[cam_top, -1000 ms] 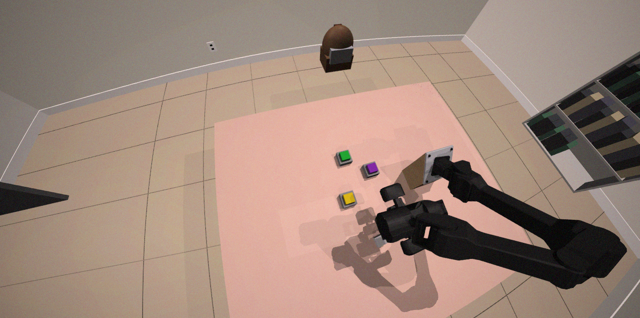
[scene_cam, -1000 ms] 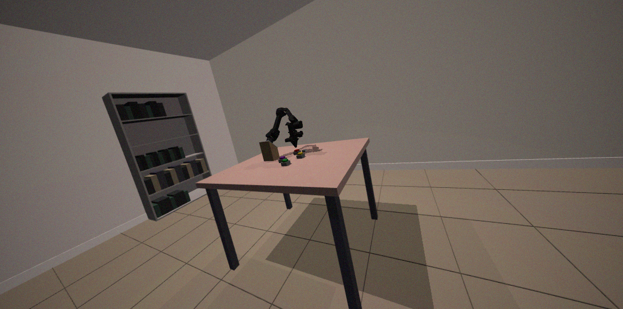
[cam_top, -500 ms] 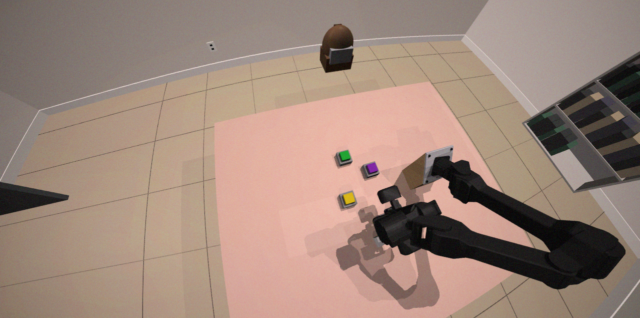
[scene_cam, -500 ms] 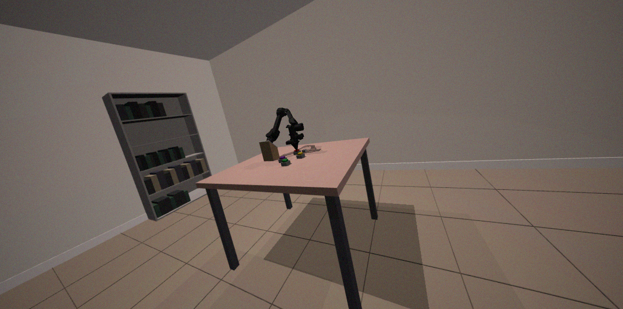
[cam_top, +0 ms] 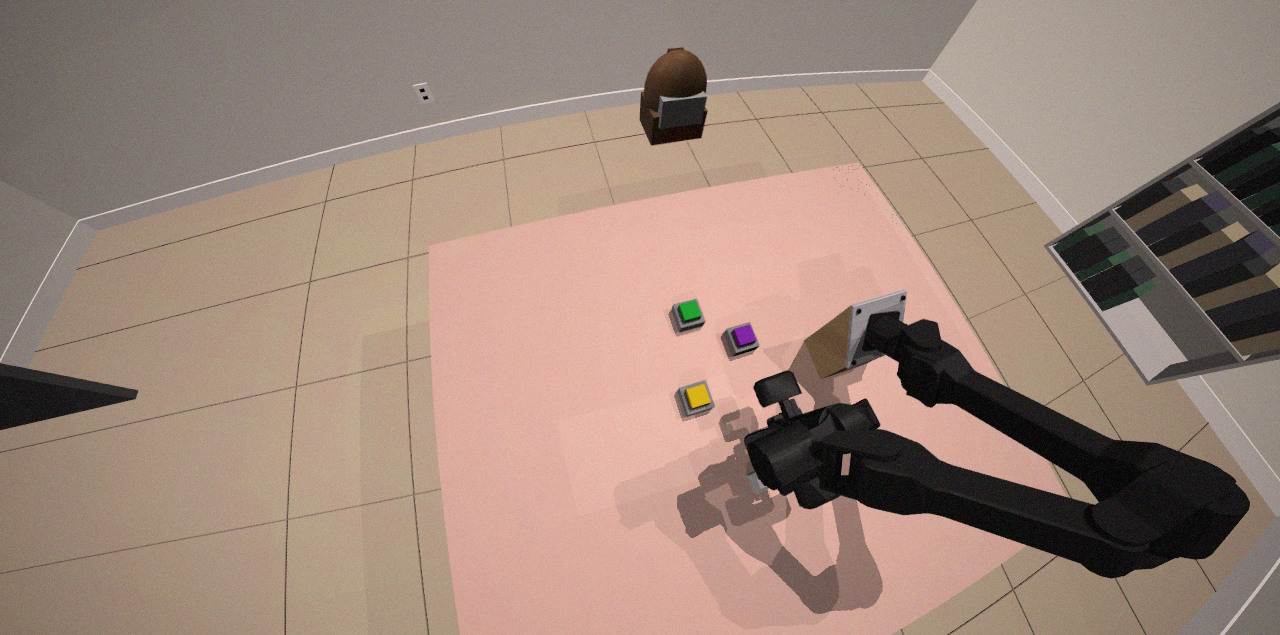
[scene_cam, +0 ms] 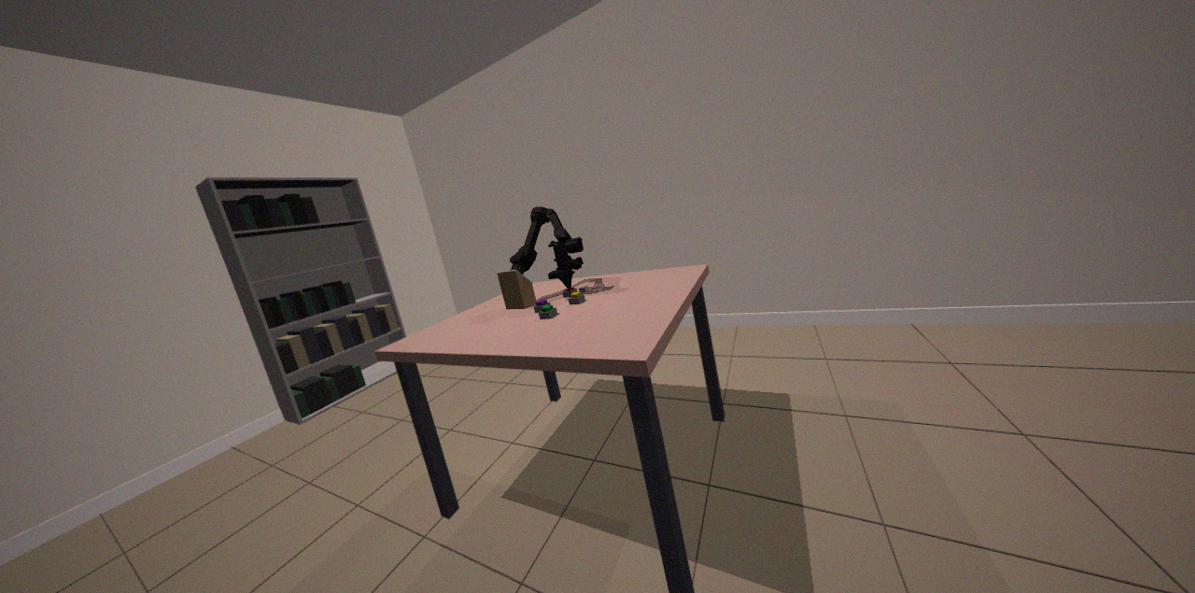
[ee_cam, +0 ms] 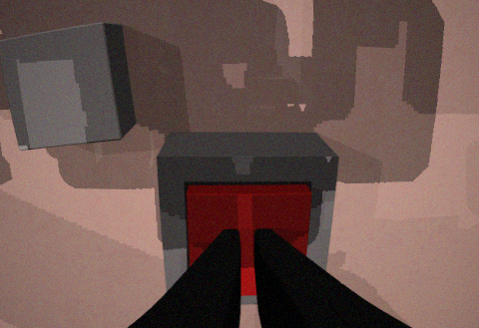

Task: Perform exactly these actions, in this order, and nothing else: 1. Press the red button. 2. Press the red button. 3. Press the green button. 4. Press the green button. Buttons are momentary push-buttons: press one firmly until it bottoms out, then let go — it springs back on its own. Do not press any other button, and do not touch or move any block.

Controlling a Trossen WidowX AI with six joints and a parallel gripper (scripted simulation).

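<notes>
Right now my gripper tip is 1 cm above the red button. From my gripper tip the other things lie so: purple button (18 cm to the right, 1 cm ahead); then grey block (6 cm to the left, 3 cm ahead, 2 cm below); then yellow button (11 cm ahead, 9 cm to the right).
</notes>
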